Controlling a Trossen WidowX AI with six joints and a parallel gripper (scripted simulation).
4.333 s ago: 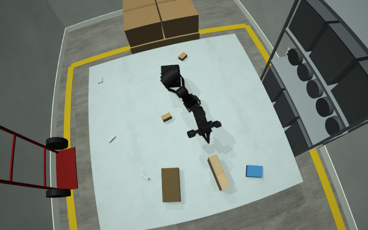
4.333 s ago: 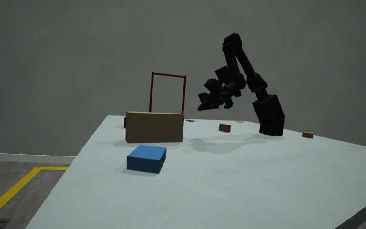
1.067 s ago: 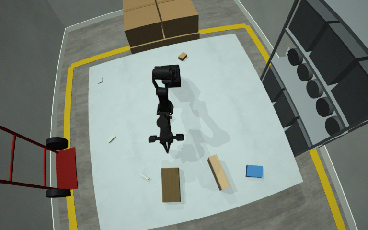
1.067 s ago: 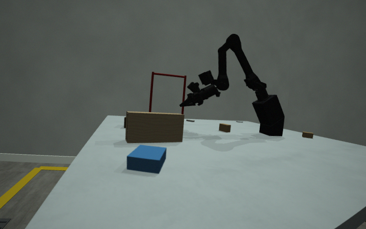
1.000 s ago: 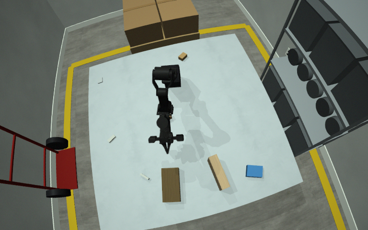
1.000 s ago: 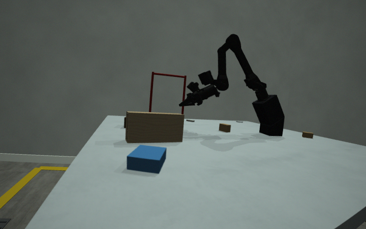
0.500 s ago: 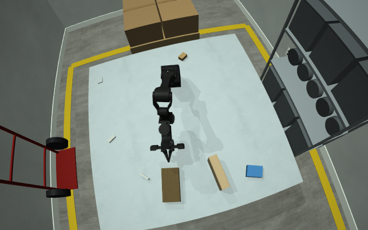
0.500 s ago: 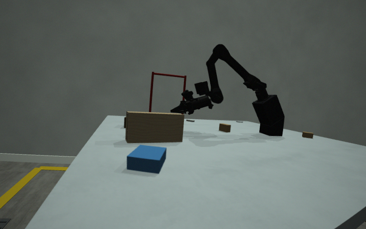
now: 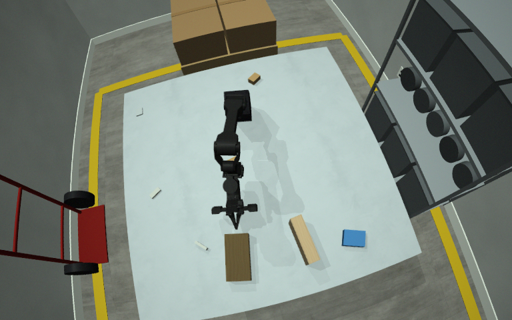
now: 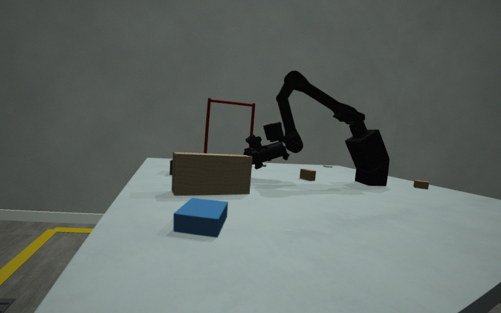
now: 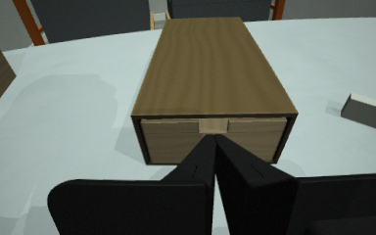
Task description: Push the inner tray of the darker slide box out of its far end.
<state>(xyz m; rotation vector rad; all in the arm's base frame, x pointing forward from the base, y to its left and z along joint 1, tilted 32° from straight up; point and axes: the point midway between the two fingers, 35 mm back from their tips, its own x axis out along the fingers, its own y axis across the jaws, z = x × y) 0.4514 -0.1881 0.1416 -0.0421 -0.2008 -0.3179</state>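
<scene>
Now: hand 14 cm short of the darker slide box, 6 cm to the left of it and 4 cm above it. Also, from my hand: lighter slide box 21 cm to the left, 19 cm ahead, 1 cm below; then blue block 42 cm to the left, 29 cm ahead, 4 cm below.
</scene>
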